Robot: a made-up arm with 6 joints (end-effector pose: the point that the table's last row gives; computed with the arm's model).
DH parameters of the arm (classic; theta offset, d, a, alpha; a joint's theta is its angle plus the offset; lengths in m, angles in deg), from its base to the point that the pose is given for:
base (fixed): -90 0 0.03 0
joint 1: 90 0.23 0.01 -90
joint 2: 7.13 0 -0.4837 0
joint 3: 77.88 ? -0.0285 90
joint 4: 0 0.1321 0.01 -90
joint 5: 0 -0.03 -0.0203 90
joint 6: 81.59 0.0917 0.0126 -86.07
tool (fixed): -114.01 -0.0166 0 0
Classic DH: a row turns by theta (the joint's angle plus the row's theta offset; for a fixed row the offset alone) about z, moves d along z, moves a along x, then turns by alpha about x.
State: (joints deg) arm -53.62 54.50 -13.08 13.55 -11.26 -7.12
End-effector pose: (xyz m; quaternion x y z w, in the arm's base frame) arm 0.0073 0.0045 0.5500 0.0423 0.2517 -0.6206 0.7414
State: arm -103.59 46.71 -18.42 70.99 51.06 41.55
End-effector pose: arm 0.1337 0.0346 0.5373 0.8943 -0.0592 -0.3897 0.2119
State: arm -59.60 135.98 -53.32 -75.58 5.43 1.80
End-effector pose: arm 0.2717 -0.4348 0.3122 -0.3561 0.6619 -0.0852 0.6541
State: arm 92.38 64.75 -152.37 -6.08 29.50 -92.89
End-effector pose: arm 0.0090 -0.1691 0.9064 -0.1115 -0.7063 -0.0800 0.6945
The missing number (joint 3, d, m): 0.05
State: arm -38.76 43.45 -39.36 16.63 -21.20 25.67
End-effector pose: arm -0.0478 0.0453 0.6609 0.2634 -0.1944 -0.4809 0.8134
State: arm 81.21 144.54 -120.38 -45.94 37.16 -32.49
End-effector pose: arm 0.1147 0.5901 0.3980 -0.7506 -0.2415 0.3560 0.5016
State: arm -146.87 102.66 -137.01 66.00 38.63 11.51
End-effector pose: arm -0.2301 -0.3006 0.8060 0.2360 -0.3655 -0.7952 0.4223
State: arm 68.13 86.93 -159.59 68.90 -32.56 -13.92
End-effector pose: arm 0.0215 0.0365 0.9202 0.7840 -0.1746 0.3100 0.5087
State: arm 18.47 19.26 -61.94 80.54 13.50 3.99
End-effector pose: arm -0.2880 -0.0472 0.6119 0.5579 -0.0093 0.3009 0.7734
